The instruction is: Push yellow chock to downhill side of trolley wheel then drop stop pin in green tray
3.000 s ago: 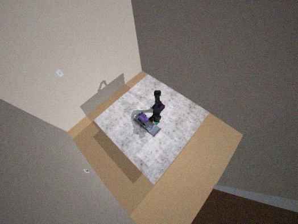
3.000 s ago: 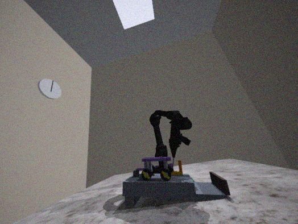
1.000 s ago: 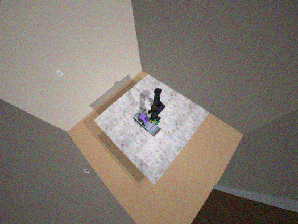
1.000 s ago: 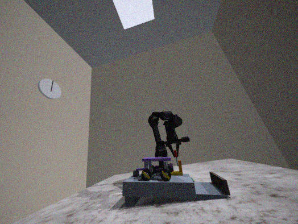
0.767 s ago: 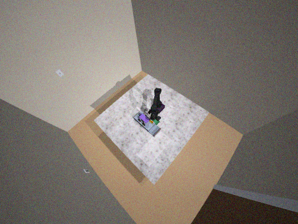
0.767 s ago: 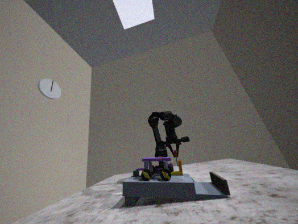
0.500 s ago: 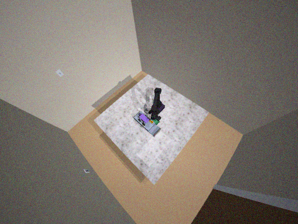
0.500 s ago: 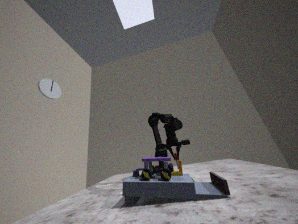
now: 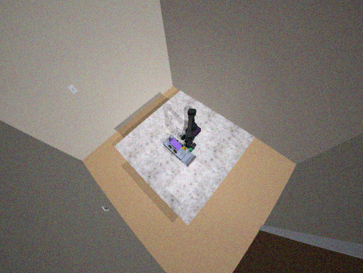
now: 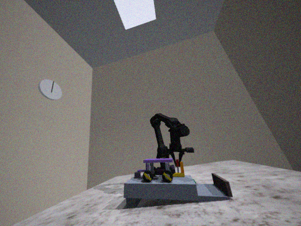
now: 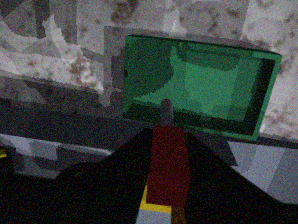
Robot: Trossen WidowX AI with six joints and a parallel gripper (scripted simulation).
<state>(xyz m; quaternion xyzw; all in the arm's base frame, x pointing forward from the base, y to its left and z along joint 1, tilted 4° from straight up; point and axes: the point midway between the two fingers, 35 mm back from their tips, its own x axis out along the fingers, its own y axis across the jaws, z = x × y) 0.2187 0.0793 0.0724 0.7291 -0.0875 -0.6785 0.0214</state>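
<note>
The yellow chock is 60 mm ahead of my gripper tip, 10 mm to the right of it and 10 mm below it. The rest, counted from my gripper tip: purple trolley: 100 mm to the right, 100 mm ahead, 10 mm above; grey ramp: 100 mm to the right, 100 mm ahead, 50 mm below; red-headed stop pin: right at my gripper tip.
</note>
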